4 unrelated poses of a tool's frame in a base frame.
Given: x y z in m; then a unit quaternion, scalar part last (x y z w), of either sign.
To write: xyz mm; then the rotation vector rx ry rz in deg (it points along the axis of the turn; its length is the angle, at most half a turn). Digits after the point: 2 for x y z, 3 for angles.
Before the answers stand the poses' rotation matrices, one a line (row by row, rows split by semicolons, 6 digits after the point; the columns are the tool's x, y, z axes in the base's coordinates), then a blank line. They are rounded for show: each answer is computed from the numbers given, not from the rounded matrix.
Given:
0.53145, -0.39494, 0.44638, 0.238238, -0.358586, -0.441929, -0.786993
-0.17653, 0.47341, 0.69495, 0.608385, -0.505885, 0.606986, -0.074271
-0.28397, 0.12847, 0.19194, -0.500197, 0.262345, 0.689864, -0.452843
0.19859, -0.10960, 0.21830, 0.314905, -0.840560, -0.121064, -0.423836
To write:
0.352230 -0.866447 0.353841; 0.524732 0.495883 0.691922; -0.774978 -0.058044 0.629318
-0.248703 -0.525383 0.813707; -0.705709 -0.477128 -0.523759; 0.663417 -0.704501 -0.252104
-0.089473 0.362351 -0.927737; -0.887248 -0.452217 -0.091057; -0.452533 0.814985 0.361957
-0.442396 -0.632016 0.636272; -0.426771 0.772357 0.470459; -0.788767 -0.063413 -0.611413

531.45, -394.94, 446.38, -29.420, 44.282, 54.574
-176.53, 473.41, 694.95, -104.616, 86.990, -104.375
-283.97, 128.47, 191.94, 70.771, -37.118, -97.606
198.59, -109.60, 218.30, -45.145, 120.502, 17.356

